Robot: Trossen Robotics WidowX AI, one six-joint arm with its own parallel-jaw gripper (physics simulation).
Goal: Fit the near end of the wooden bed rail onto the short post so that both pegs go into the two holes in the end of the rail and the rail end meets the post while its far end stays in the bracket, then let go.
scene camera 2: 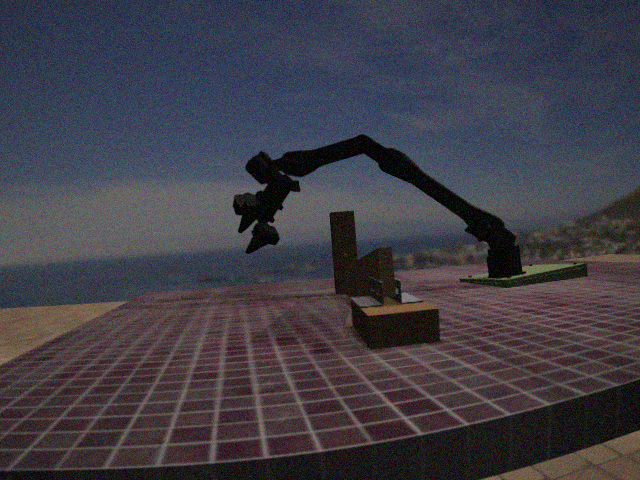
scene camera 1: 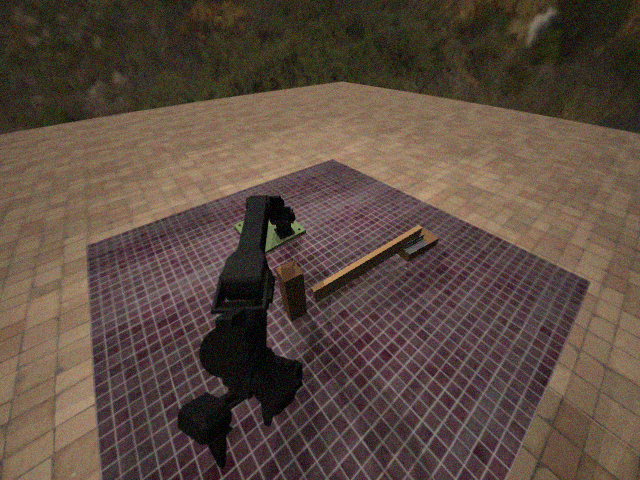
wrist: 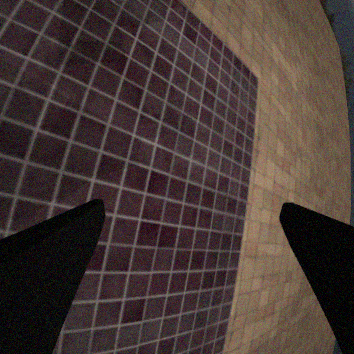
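Where they show: gripper, fingertip midpoint: (scene camera 2: 243, 242) (scene camera 1: 246, 444) (wrist: 194, 209); arm's base, origin of the base link: (scene camera 2: 506, 275) (scene camera 1: 284, 231).
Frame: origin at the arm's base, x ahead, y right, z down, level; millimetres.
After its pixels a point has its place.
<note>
The wooden bed rail (scene camera 1: 364, 264) @(x 340, y -120, z -51 mm) (scene camera 2: 378, 264) @(x 339, y -374, z -68 mm) lies at a slant. Its far end sits in the metal bracket (scene camera 1: 417, 246) @(x 356, y -355, z -22 mm) (scene camera 2: 376, 291) @(x 339, y -364, z -35 mm) on a low wooden block (scene camera 1: 431, 239) @(x 357, y -431, z -20 mm) (scene camera 2: 403, 328) @(x 331, y -461, z -3 mm). Its near end is low beside the short upright post (scene camera 1: 293, 294) @(x 356, y 131, z -103 mm) (scene camera 2: 343, 248) @(x 335, y 99, z -84 mm), with a gap between them in scene camera 1. A small peg seems to show on the post in scene camera 2; the rail's holes cannot be made out. My gripper (scene camera 1: 245, 441) @(x 576, y 324, z -116 mm) (scene camera 2: 244, 241) @(x 576, y 324, z -116 mm) (wrist: 194, 209) @(x 576, y 324, z -116 mm) is open and empty, in the air beyond the post, away from the rail.
The arm (scene camera 1: 242, 268) @(x 423, y 230, z -324 mm) (scene camera 2: 418, 178) @(x 163, y 67, z -223 mm) reaches from its green base plate (scene camera 1: 297, 230) @(x 22, y -47, z 0 mm) (scene camera 2: 558, 270) @(x -94, y -61, z -5 mm) and passes close beside the post in scene camera 1. A purple tiled mat (scene camera 1: 413, 361) @(x 612, y -59, z 16 mm) (scene camera 2: 232, 392) @(x 497, y -581, z 16 mm) (wrist: 150, 165) @(x 630, y 362, z 16 mm) lies under everything, with tan paving (scene camera 1: 170, 134) (wrist: 285, 150) around it.
</note>
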